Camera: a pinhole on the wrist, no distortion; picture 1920 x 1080 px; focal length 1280.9 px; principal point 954.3 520.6 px. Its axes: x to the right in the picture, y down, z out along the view. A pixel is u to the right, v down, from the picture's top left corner.
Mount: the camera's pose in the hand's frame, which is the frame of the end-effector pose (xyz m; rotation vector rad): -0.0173 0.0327 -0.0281 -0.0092 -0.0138 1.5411
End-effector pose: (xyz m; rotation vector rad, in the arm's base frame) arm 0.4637 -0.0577 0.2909 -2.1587 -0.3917 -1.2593
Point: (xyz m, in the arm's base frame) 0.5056 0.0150 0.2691
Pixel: 276.2 291.5
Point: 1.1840 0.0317 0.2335
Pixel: outside the picture
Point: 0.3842 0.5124 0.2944
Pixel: outside the picture
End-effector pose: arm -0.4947 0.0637 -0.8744 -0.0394 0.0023 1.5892
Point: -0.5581 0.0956 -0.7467
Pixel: 1190.2 126.3
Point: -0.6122 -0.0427 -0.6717
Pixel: 1396.3 1025.2
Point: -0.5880 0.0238 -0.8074
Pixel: 1743.1 826.4
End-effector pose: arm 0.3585 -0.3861 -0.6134 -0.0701 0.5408 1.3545
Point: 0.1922 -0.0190 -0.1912
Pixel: 1836.6 93.8
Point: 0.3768 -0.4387 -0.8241
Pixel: behind the camera
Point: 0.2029 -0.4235 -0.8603
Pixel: behind the camera
